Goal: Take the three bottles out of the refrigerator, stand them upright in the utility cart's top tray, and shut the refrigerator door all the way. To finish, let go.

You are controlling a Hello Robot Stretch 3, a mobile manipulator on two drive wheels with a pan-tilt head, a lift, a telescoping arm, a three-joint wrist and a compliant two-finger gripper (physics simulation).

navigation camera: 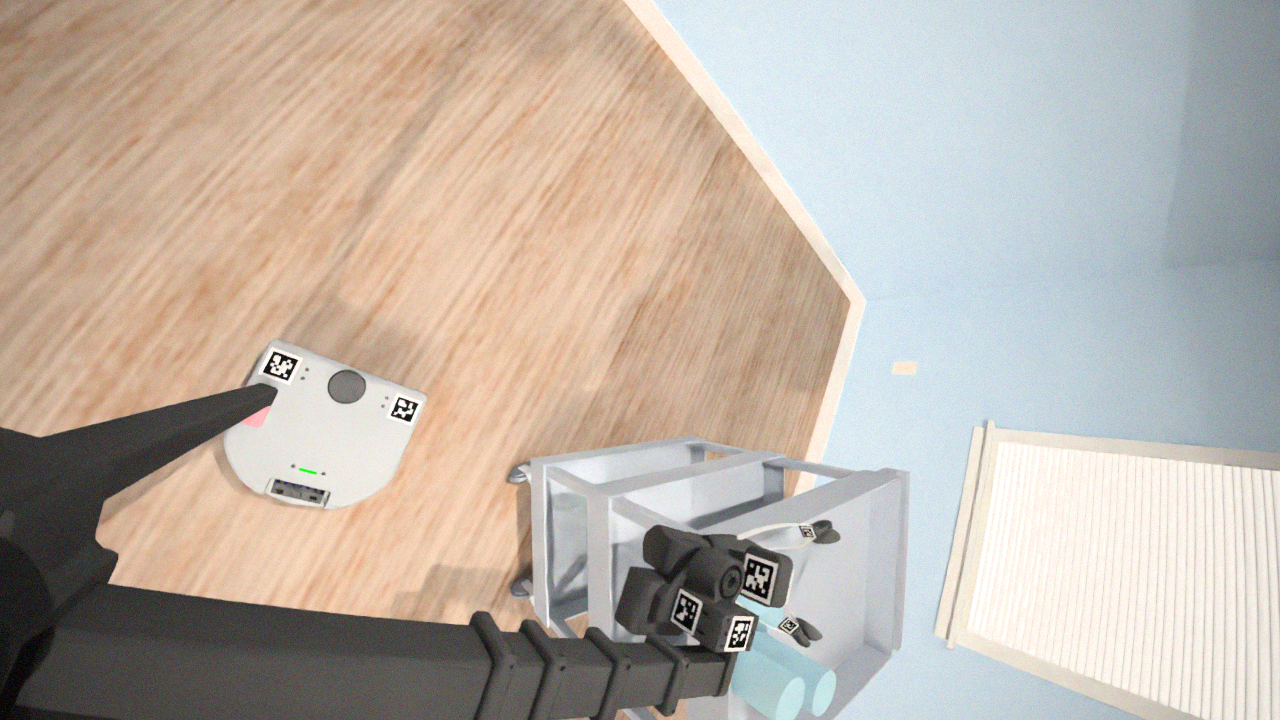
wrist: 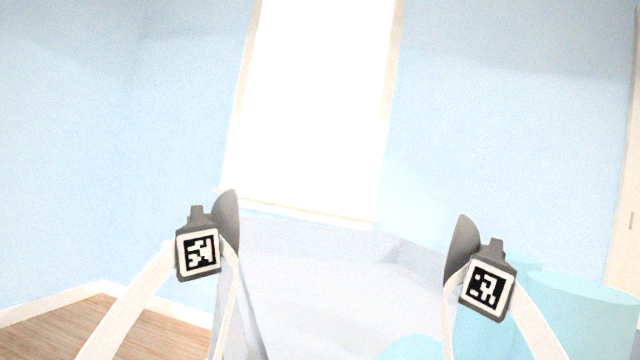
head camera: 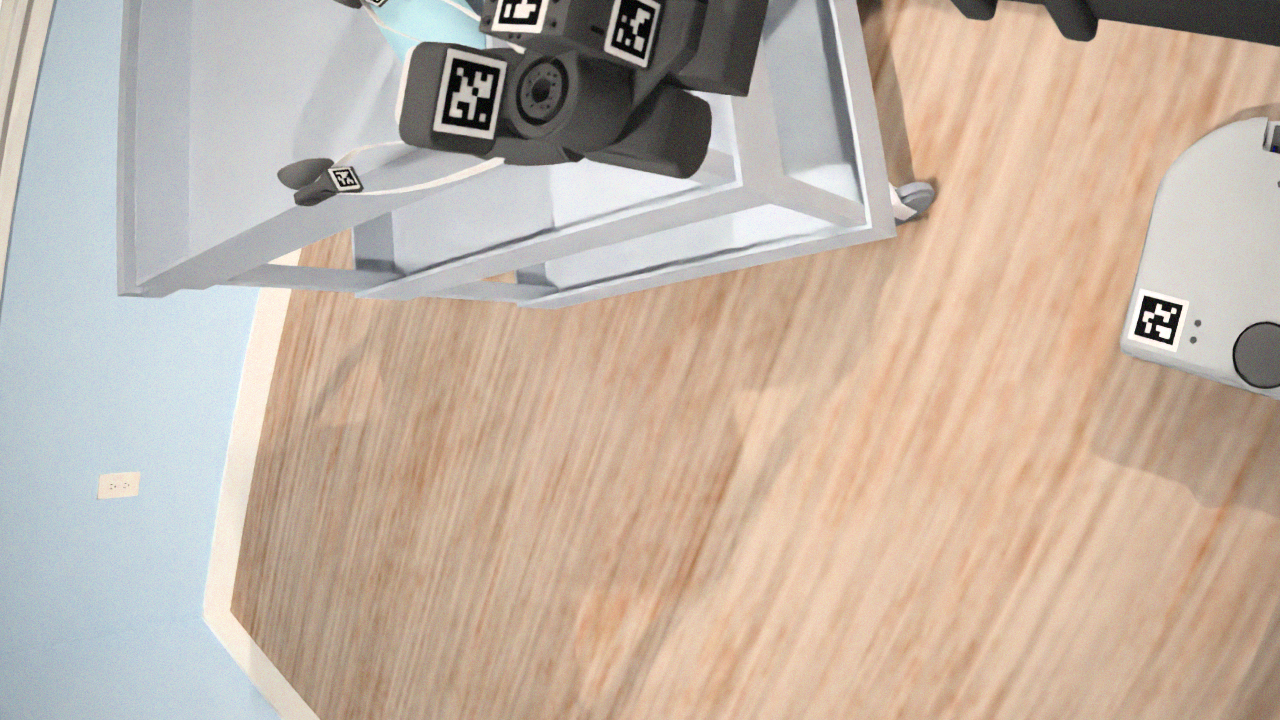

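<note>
The utility cart's top tray (head camera: 128, 179) (navigation camera: 902, 555) (wrist: 320, 285) is pale grey. My gripper (head camera: 327, 89) (navigation camera: 815, 582) (wrist: 342, 227) is open over it, fingers wide apart, with no bottle between the fingertips. Two light-blue bottles stand in the tray: a near one (navigation camera: 768, 687) (wrist: 590, 320) and another (navigation camera: 819, 689) (wrist: 522, 261) close beside it, right of the right finger in the wrist view. A further light-blue bottle (head camera: 425, 35) (navigation camera: 760, 612) (wrist: 415, 348) shows partly, low behind the fingertips; its posture is hidden. The refrigerator and its door do not show.
My dark arm (navigation camera: 268, 653) reaches across to the cart. My white base (head camera: 1208, 223) (navigation camera: 322, 429) stands on the wood floor. Blue walls rise beyond the cart, with a window (navigation camera: 1118, 573) (wrist: 310, 110) and a wall outlet (head camera: 119, 485) (navigation camera: 904, 368).
</note>
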